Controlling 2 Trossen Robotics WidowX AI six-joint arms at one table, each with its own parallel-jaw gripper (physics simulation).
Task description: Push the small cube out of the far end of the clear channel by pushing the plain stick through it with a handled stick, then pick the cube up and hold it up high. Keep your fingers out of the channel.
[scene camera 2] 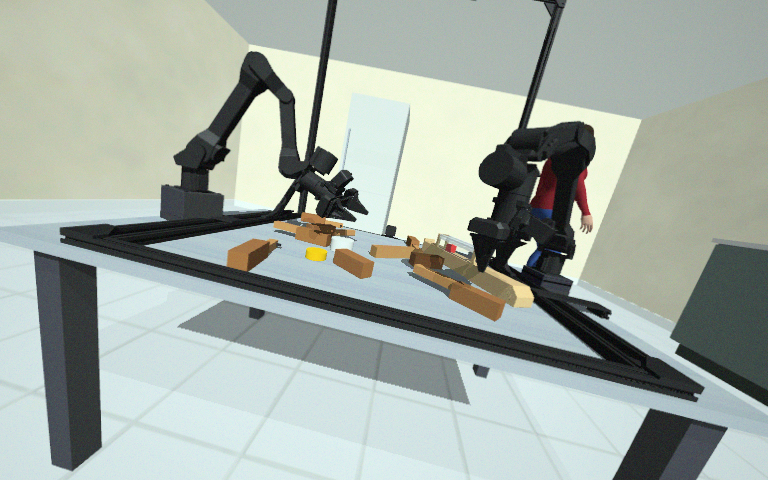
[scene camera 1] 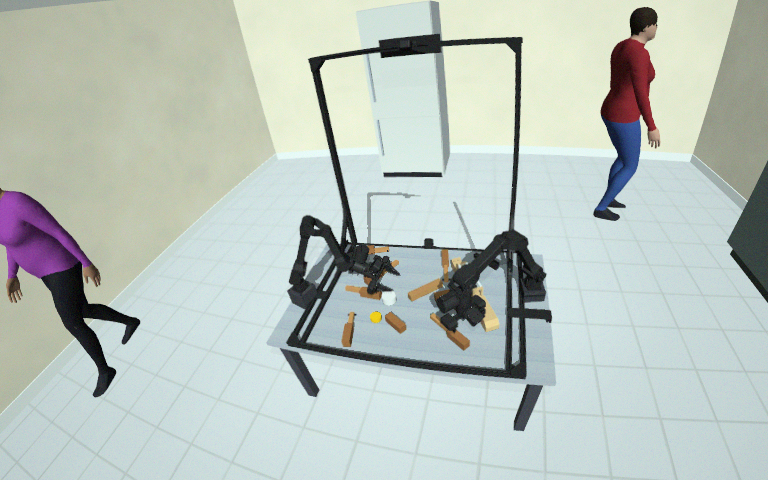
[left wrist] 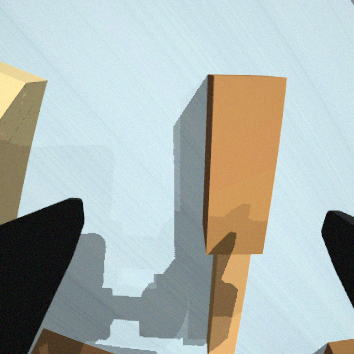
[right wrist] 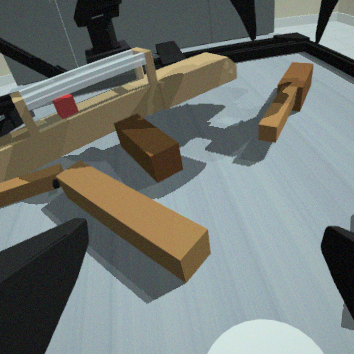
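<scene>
The small red cube sits inside the clear channel, which stands on a long pale wooden base. A handled stick with a thick block handle lies beside the base. My left gripper is open above this stick, whose handle end shows between the fingers in the left wrist view. My right gripper is open and empty above the table. I cannot make out the plain stick.
A white cylinder, a yellow disc and a brown block stand mid-table. A long block and dark block lie near the base. More handled sticks lie around the right gripper.
</scene>
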